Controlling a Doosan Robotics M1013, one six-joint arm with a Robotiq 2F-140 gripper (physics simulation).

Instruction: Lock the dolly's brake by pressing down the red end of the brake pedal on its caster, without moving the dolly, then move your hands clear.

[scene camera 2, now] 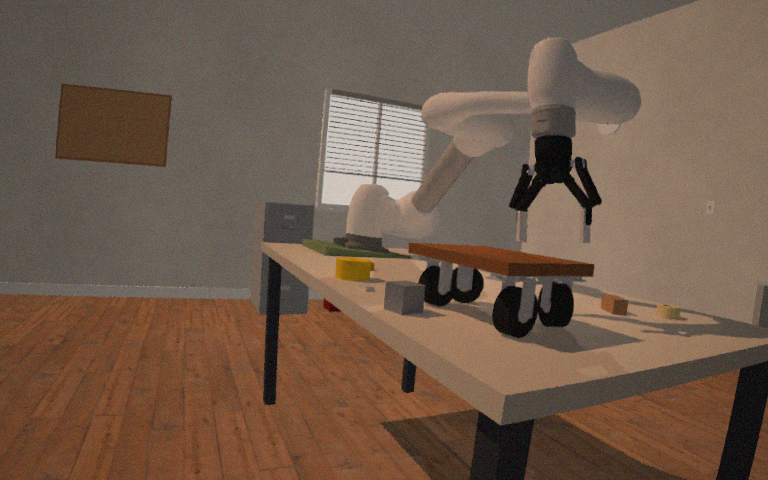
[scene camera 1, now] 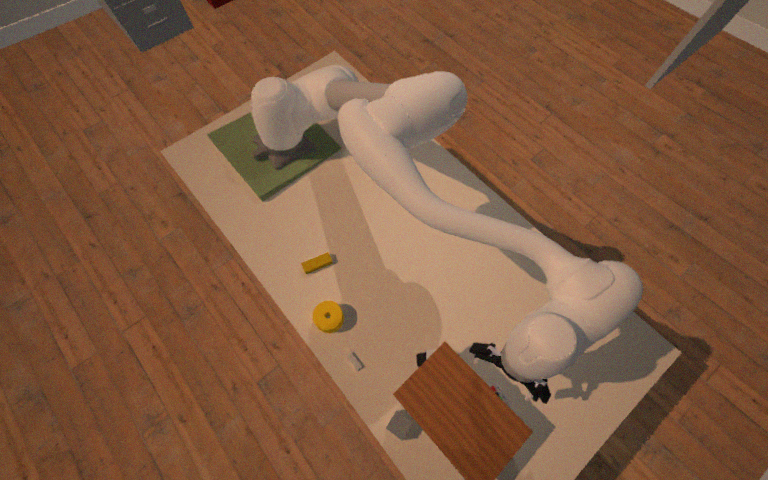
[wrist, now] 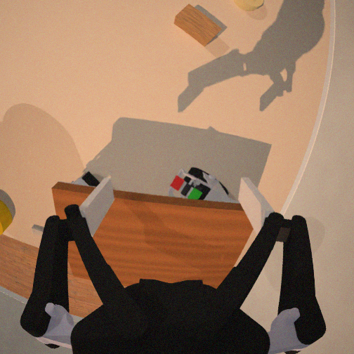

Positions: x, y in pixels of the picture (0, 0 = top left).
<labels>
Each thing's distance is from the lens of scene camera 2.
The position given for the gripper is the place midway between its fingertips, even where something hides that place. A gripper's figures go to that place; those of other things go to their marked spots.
gripper point(scene camera 2: 551, 242): 94 cm
yellow disc point(scene camera 2: 347, 268): 116 cm
grey cube point(scene camera 2: 405, 297): 82 cm
dolly point(scene camera 2: 515, 310): 73 cm
The marked spots on the grey cube and the yellow disc are 37 cm apart.
</labels>
